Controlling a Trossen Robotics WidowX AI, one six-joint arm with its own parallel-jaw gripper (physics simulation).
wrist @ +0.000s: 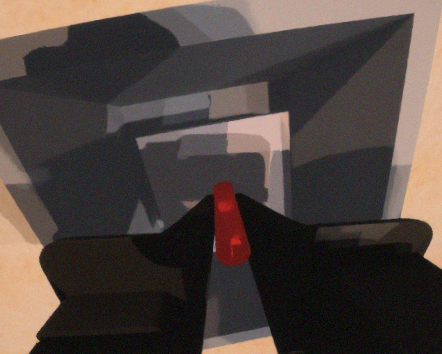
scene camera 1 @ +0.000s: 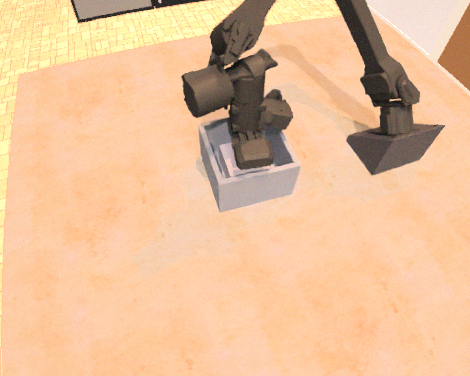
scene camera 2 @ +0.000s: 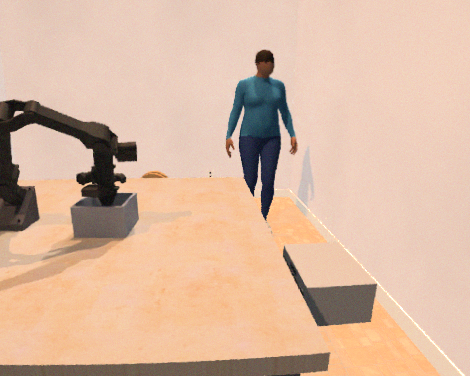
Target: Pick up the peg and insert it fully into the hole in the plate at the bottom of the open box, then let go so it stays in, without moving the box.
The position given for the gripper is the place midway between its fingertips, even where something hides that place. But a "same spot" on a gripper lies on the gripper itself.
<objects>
gripper: wrist; scene camera 1; scene camera 2 107, 210
grey box: wrist; scene camera 1 248, 189; scene camera 2
red peg: wrist 232, 247; not seen in scene camera 1 (hidden by the gripper); not seen in scene camera 2 (hidden by the grey box)
same spot on grey box: [wrist: 355, 86] = [scene camera 2: 98, 199]
same spot on gripper: [scene camera 1: 238, 136] = [wrist: 207, 276]
</objects>
